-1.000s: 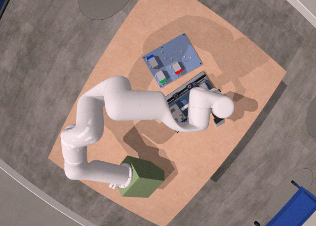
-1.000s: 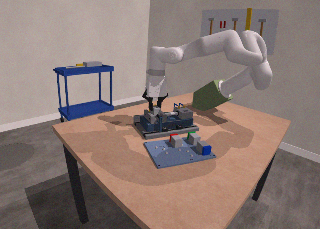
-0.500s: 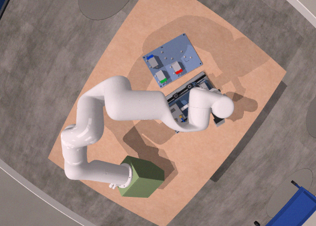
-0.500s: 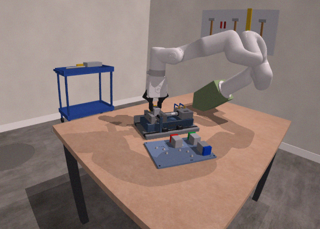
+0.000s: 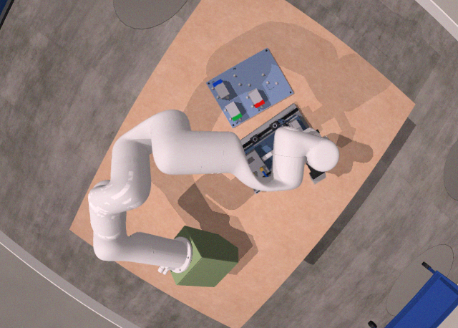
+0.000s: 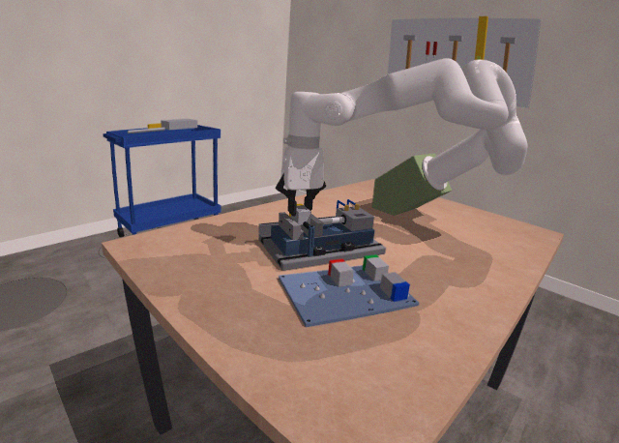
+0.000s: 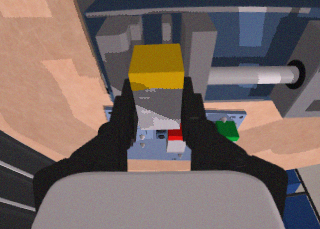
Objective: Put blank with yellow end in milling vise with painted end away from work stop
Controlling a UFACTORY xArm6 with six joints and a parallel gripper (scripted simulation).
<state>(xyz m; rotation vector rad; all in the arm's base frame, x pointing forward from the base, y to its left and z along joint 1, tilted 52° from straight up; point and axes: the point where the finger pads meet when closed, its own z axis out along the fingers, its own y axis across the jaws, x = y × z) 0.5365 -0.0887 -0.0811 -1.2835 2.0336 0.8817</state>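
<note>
My gripper is now 2 cm above the yellow-ended blank. The rest, counted from my hand: hosed block (15 cm behind, 7 cm to the left, 5 cm below); fixed jaw (5 cm below, 3 cm ahead, 1 cm to the right); moving jaw (5 cm below, 3 cm behind, 2 cm to the left).
</note>
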